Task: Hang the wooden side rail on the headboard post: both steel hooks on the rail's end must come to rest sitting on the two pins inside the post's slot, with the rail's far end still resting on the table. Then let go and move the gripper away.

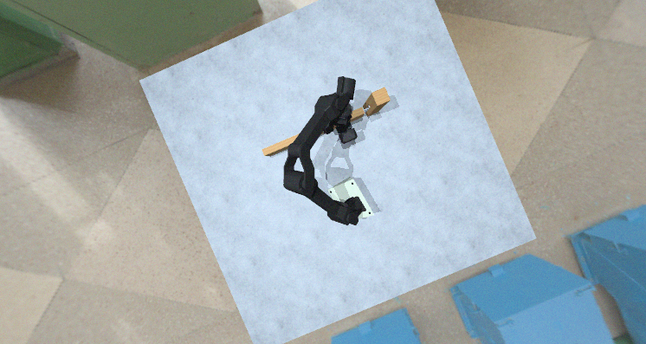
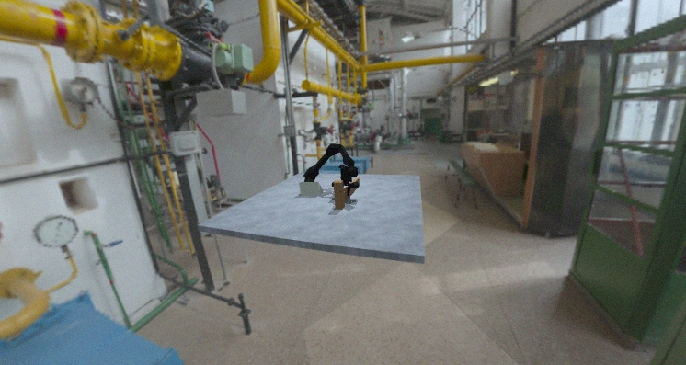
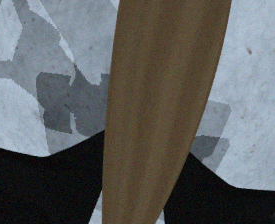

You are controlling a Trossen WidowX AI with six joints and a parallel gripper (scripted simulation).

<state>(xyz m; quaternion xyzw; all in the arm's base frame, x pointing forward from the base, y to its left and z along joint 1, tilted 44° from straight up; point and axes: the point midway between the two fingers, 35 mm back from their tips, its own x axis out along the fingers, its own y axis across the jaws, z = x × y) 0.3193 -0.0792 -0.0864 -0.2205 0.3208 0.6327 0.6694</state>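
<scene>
Right now the wooden headboard post is 2 cm behind my gripper tip, 14 cm to the right of it and 5 cm above it.
</scene>
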